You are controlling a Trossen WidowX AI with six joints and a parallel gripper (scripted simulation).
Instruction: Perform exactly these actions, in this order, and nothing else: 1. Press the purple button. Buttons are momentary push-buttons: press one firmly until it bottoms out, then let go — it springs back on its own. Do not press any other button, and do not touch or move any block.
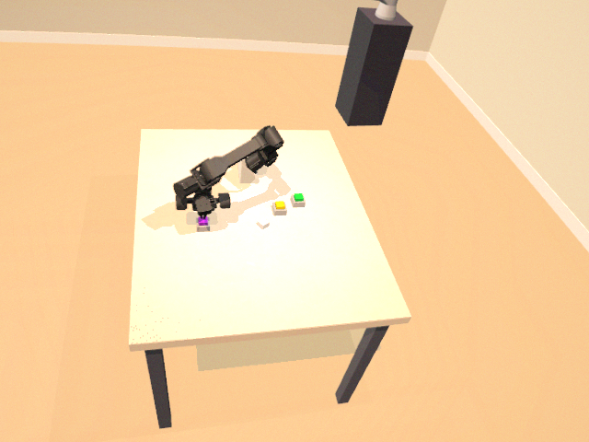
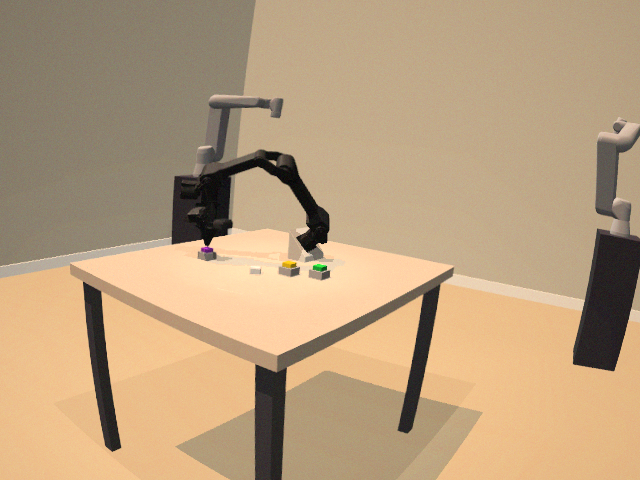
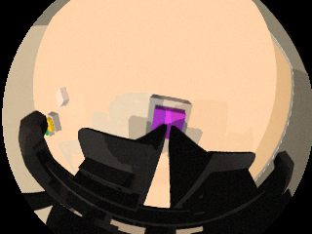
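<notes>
My gripper tip is now 10 mm above the purple button. The rest, counted from my gripper tip: yellow button (50 mm behind, 300 mm to the left, 10 mm below); green button (80 mm behind, 390 mm to the left, 10 mm below); small white block (20 mm ahead, 220 mm to the left, 40 mm below).
</notes>
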